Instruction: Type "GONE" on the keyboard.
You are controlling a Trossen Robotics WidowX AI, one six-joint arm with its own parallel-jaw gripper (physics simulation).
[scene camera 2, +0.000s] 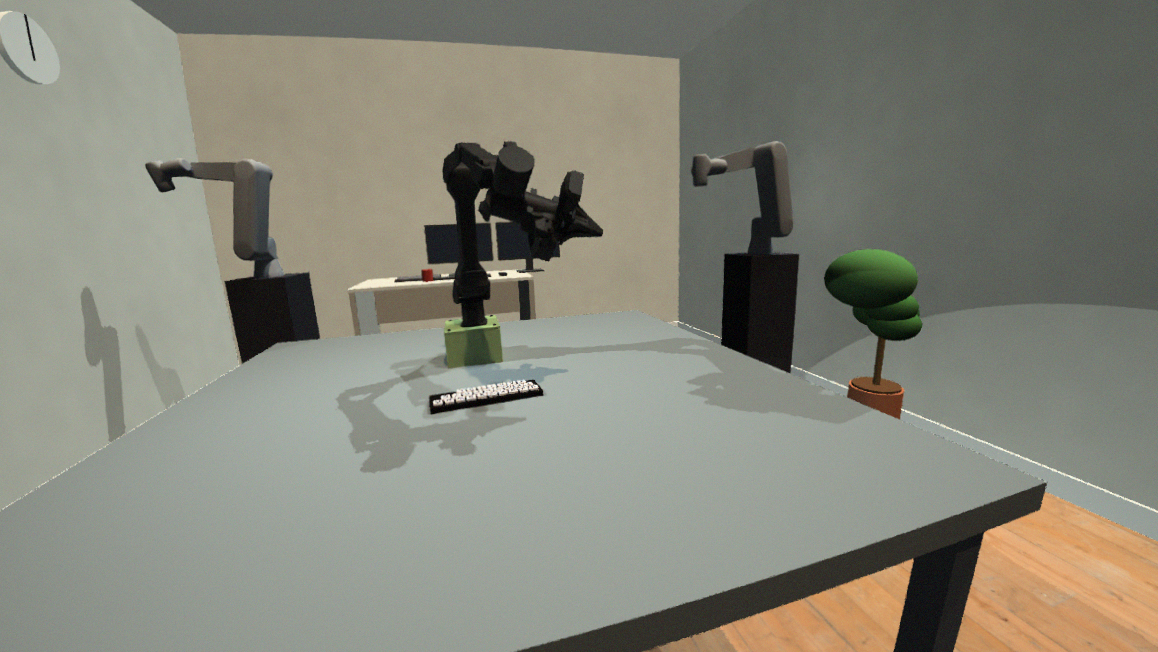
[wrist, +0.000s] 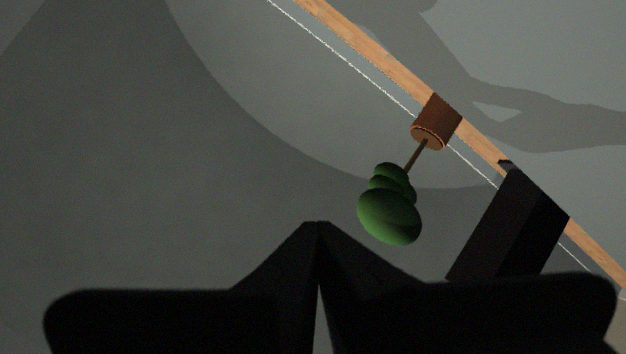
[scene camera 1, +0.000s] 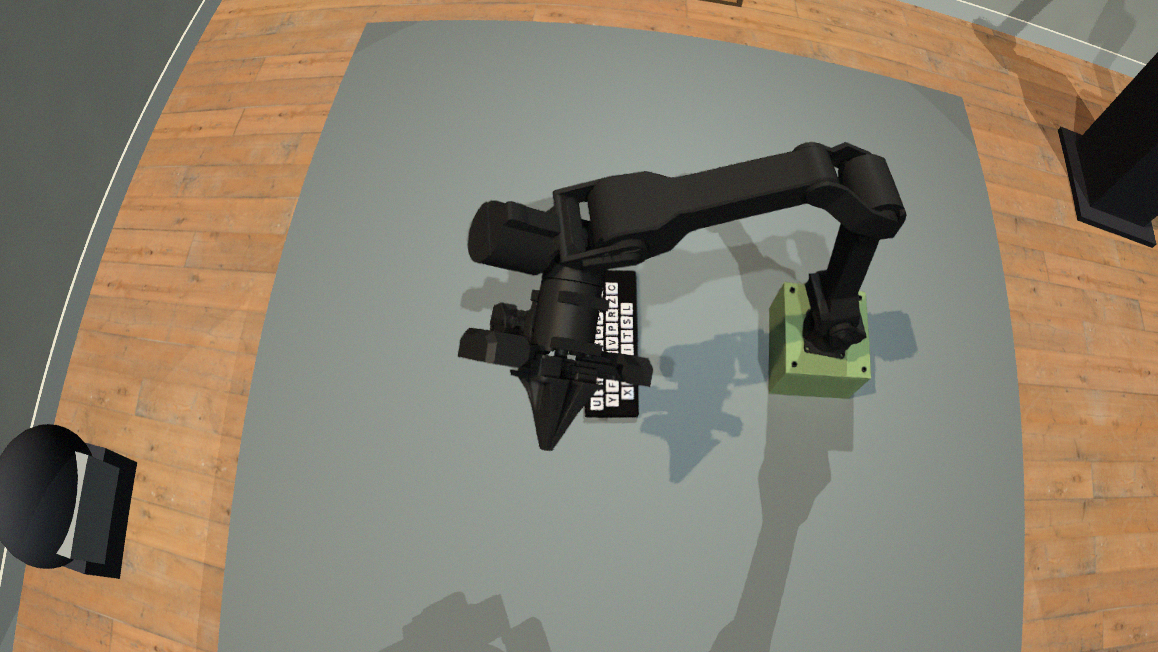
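Where they show: gripper, fingertip midpoint: (scene camera 2: 602, 233) (wrist: 316, 233) (scene camera 1: 545, 450); arm's base, origin of the base link: (scene camera 2: 474, 323) (scene camera 1: 825, 334).
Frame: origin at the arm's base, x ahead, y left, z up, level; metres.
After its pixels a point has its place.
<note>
A black keyboard (scene camera 1: 632, 283) @(x 0.282, y -0.057, z -0.084 m) (scene camera 2: 485, 395) @(x 0.324, y 0.035, z -0.079 m) with white letter keys lies on the grey table (scene camera 1: 405, 485) @(x 0.537, y 0.301, z -0.096 m) (scene camera 2: 567, 502) @(x 0.666, y 0.144, z -0.095 m). In the scene camera 1 view the arm covers part of its keys; V, P, R, Z, T, S, L, U, Y, F and X can be read beside the arm. My gripper (scene camera 1: 546, 447) @(x 0.335, y 0.272, z 0.218 m) (scene camera 2: 600, 232) @(x 0.335, y 0.272, z 0.218 m) (wrist: 316, 233) @(x 0.335, y 0.272, z 0.218 m) is shut and empty, its fingertips together. It is high above the table and points sideways, well away from the keys. The keyboard does not show in the wrist view.
My arm's green base block (scene camera 1: 818, 380) @(x -0.001, y 0.061, z -0.021 m) (scene camera 2: 474, 345) @(x 0.063, y 0.000, z -0.044 m) stands on the table behind the keyboard. Beyond the table are a potted plant (scene camera 2: 871, 279) (wrist: 389, 216), two grey arms (scene camera 2: 252, 210) (scene camera 2: 772, 190) on black pedestals, and a desk (scene camera 2: 367, 285) with monitors. Arm shadows cross the table.
</note>
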